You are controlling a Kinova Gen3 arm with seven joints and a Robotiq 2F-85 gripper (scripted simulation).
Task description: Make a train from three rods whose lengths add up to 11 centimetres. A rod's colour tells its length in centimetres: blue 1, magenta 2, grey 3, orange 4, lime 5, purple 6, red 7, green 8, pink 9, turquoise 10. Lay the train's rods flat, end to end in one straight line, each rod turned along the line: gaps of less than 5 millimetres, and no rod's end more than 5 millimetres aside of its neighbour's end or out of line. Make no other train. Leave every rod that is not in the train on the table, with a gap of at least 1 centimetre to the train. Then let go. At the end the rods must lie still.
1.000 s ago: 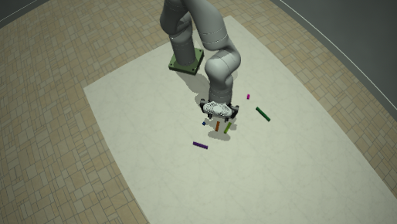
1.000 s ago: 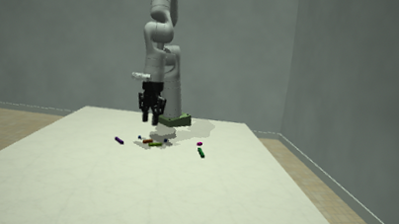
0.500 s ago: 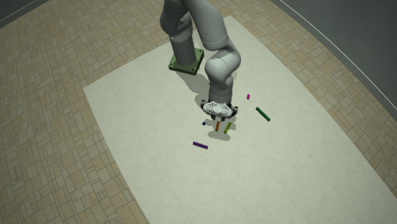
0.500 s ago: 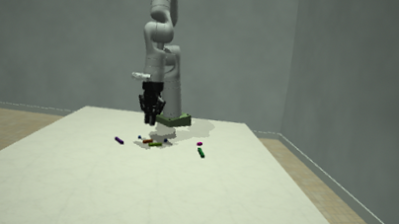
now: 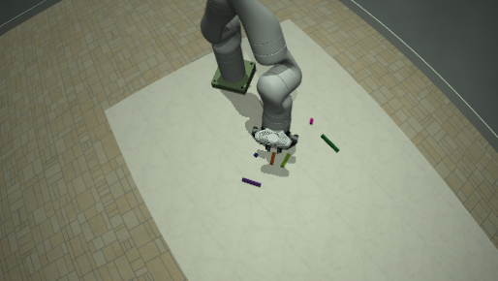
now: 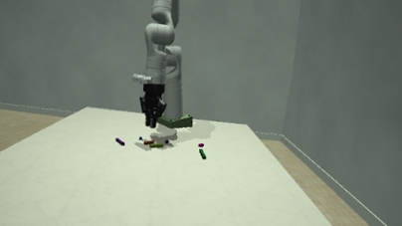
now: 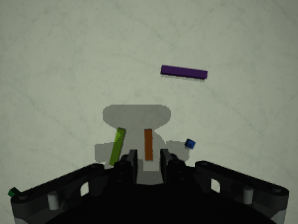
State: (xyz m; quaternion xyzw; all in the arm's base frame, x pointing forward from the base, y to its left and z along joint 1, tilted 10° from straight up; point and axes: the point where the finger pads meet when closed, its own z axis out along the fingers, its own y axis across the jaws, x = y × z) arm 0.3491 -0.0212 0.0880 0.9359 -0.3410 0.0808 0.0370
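The orange rod is 80 mm below my hand. From my hand the other things lie so: lime rod 80 mm below, 30 mm to the left, 30 mm ahead; magenta rod 190 mm to the left, 80 mm below, 60 mm behind; purple rod 100 mm to the right, 80 mm below, 40 mm ahead.
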